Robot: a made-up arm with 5 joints.
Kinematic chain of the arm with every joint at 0, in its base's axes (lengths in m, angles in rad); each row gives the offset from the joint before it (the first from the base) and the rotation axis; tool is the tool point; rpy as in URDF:
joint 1: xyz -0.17 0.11 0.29 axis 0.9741 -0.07 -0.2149
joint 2: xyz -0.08 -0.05 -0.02 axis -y
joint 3: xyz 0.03 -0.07 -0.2 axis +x
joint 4: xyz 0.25 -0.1 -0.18 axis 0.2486 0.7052 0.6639
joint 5: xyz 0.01 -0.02 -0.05 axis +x
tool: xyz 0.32 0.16 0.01 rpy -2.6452 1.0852 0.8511
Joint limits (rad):
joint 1: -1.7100..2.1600
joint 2: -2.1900..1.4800
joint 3: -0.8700..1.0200
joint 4: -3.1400..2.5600
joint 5: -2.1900..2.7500
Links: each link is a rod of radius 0.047 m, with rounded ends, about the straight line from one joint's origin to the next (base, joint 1, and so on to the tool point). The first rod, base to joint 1, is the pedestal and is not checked.
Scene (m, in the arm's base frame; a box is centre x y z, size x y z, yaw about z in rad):
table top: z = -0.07
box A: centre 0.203 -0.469 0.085 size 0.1 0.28 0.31 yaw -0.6
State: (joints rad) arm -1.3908 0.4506 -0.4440 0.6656 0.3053
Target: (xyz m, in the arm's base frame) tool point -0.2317 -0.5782 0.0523
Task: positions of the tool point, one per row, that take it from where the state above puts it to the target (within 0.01 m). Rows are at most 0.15 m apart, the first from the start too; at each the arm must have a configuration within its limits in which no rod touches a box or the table.
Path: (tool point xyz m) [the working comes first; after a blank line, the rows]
Joints at the target: -1.1431 -0.6568 -0.4453 0.9533 0.0332
Straight joint move there: touches box A.

1: 0.3915 -0.1157 0.1102
2: 0.3083 -0.1502 0.0705
3: 0.2167 -0.1779 0.0639
4: 0.1341 -0.1991 0.0906
5: 0.0743 -0.2128 0.1423
6: 0.0512 -0.2878 0.1141
7: 0.0156 -0.3695 0.0888
8: -0.0428 -0.4532 0.0695
9: -0.1274 -0.5270 0.0574
10: -0.2317 -0.5782 0.0523

